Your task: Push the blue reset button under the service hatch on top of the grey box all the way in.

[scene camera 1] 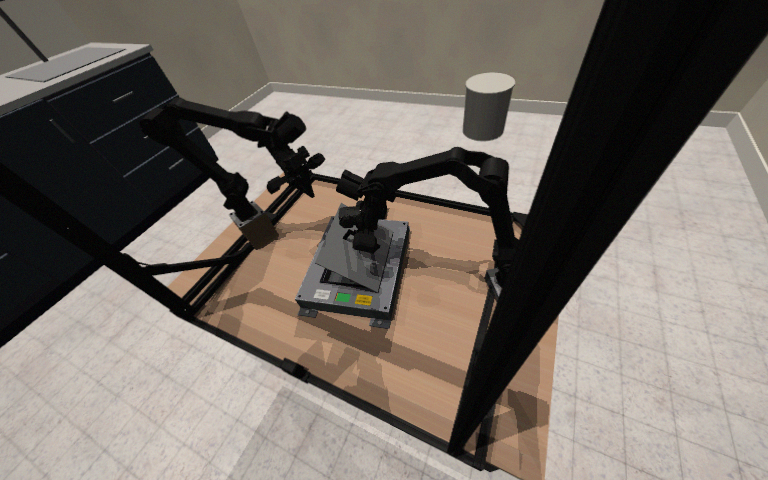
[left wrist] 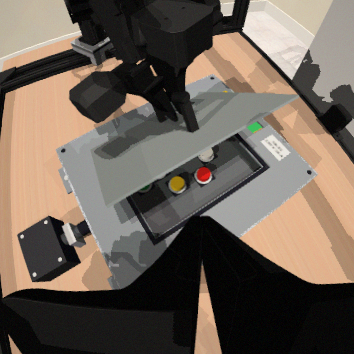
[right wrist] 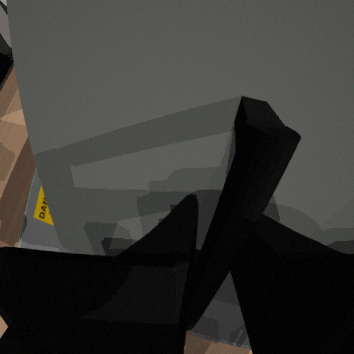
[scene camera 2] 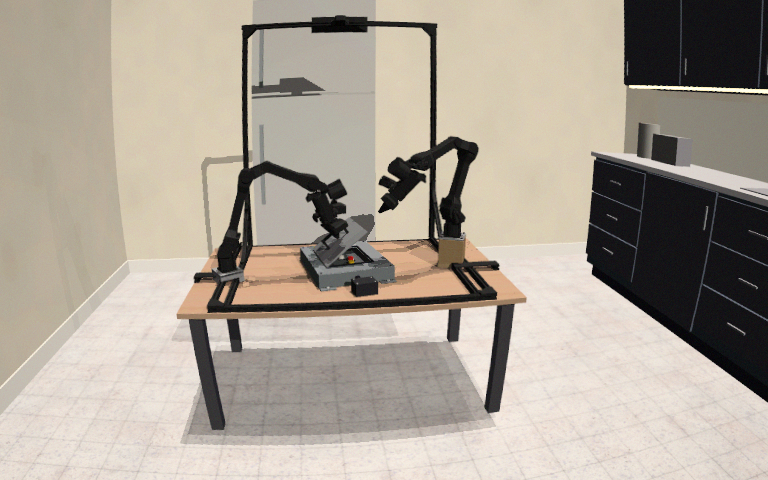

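Note:
The grey box (scene camera 1: 399, 248) (scene camera 2: 334, 278) (left wrist: 281, 175) lies mid-table. Its service hatch (scene camera 1: 344, 257) (scene camera 2: 360, 226) (left wrist: 225, 116) (right wrist: 140, 70) is tilted partly up over the recessed panel. My right gripper (scene camera 1: 365, 243) (scene camera 2: 336, 233) (left wrist: 178, 116) (right wrist: 206, 203) is shut on the hatch from above. Under the raised edge I see a white button (left wrist: 206, 154), a red button (left wrist: 203, 174), a yellow button (left wrist: 177, 183) and part of a green one (left wrist: 145, 188). The blue button is hidden under the hatch in every view. My left gripper (scene camera 1: 308, 188) (scene camera 2: 386, 206) (left wrist: 199, 223) is shut, empty, and raised well above and beside the box.
A small black box with a plug (scene camera 2: 365, 286) (left wrist: 43, 247) sits against the grey box's side. Black frame rails (scene camera 1: 301, 371) border the table. White, green (scene camera 1: 343, 298) and yellow (scene camera 1: 363, 300) labels mark the box's front. A grey bin (scene camera 1: 488, 105) stands on the floor.

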